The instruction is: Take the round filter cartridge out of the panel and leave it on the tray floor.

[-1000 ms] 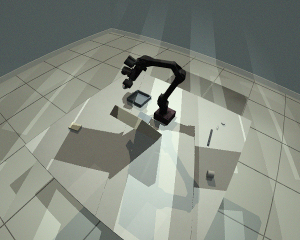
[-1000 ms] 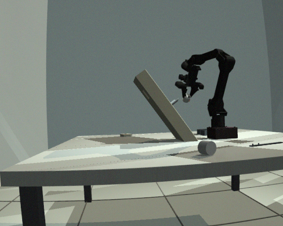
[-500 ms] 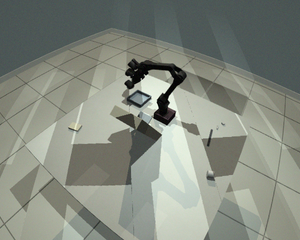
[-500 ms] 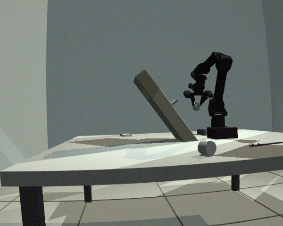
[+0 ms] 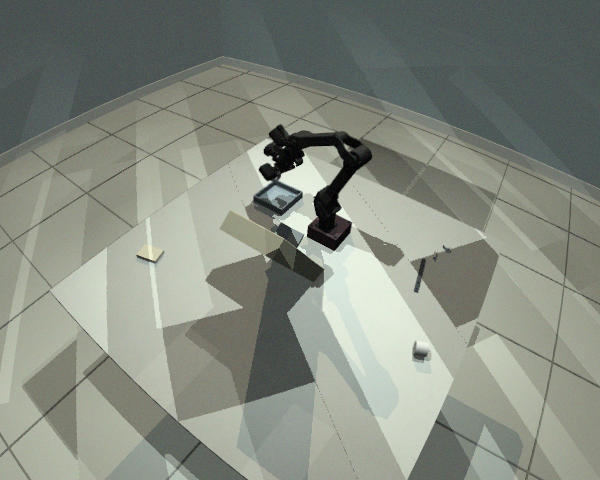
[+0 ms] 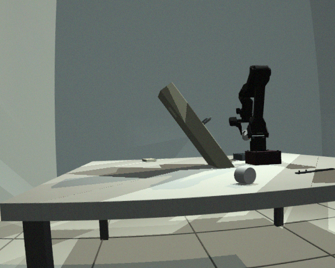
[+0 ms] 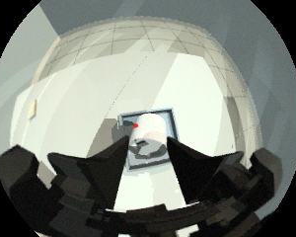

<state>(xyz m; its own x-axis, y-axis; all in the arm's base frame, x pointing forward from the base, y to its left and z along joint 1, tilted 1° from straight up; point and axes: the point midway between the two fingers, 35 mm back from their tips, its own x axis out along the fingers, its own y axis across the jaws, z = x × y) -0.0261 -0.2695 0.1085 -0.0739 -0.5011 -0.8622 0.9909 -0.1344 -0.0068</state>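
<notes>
The tray lies 130 mm below my gripper tip and 20 mm behind it. Round my gripper tip: round filter cartridge right at my gripper tip; tan pad 540 mm ahead, 150 mm to the right, 130 mm below.
</notes>
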